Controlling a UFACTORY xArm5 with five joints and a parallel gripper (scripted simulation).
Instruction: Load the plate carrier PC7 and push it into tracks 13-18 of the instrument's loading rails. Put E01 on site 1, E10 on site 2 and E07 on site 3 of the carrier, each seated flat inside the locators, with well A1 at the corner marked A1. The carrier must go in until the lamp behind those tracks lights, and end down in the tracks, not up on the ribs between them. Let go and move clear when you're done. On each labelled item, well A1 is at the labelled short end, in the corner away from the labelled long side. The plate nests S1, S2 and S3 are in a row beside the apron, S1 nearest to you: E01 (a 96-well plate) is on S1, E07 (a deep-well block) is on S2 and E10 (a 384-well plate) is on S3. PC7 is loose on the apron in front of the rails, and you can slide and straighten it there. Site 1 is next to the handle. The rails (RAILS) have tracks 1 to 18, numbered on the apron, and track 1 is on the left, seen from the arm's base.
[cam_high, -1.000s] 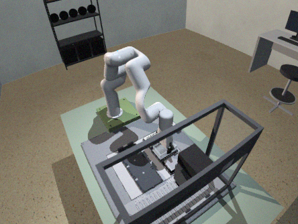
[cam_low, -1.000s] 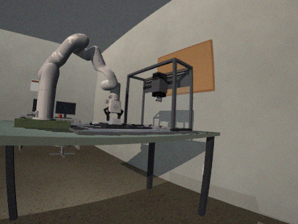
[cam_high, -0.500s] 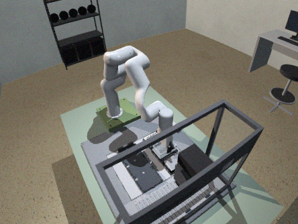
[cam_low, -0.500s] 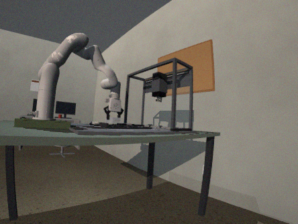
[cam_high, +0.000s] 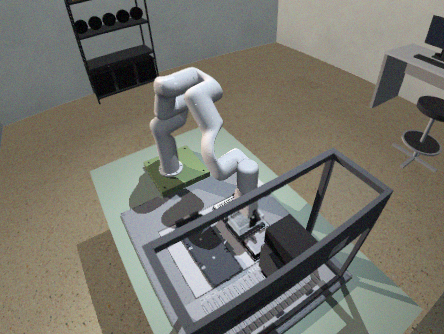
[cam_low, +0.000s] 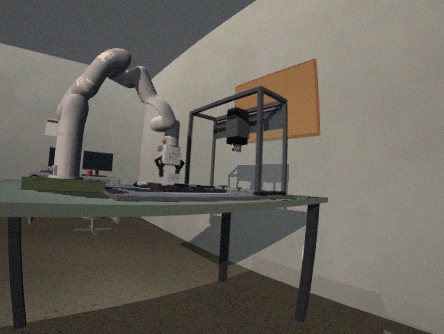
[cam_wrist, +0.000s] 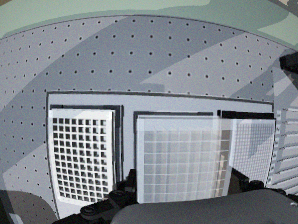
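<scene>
Now: hand 60 mm above the nest S2. The rest, counted from my hand: pale block: 20 mm below; deep-well block E07: 110 mm ahead, 50 mm below, 20 mm to the right; nest S3: 110 mm ahead, 60 mm below, 20 mm to the right.
</scene>
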